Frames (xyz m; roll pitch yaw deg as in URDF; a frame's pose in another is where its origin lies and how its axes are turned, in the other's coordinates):
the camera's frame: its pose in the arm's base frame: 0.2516 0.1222 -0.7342 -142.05 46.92 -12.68
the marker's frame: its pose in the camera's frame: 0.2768 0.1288 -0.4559 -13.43 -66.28 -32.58
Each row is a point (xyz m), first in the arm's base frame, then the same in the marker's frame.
Working: the arm's base frame: its pose in the marker's frame: -0.2102 -0.8259 0.4967 -116.67 85.19 112.85

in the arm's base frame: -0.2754 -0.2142 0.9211
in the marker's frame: -0.9623 -1.4081 0.7525
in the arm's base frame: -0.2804 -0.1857 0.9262
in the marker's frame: -0.9438 -1.4308 0.7552
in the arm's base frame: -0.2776 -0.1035 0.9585
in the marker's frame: -0.9025 -1.5082 0.7450
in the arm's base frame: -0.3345 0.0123 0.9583
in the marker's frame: -0.8125 -1.5873 0.7931
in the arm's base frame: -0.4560 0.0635 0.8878
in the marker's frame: -0.7239 -1.5762 0.9130
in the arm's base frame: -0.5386 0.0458 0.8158
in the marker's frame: -0.6879 -1.5165 0.9993
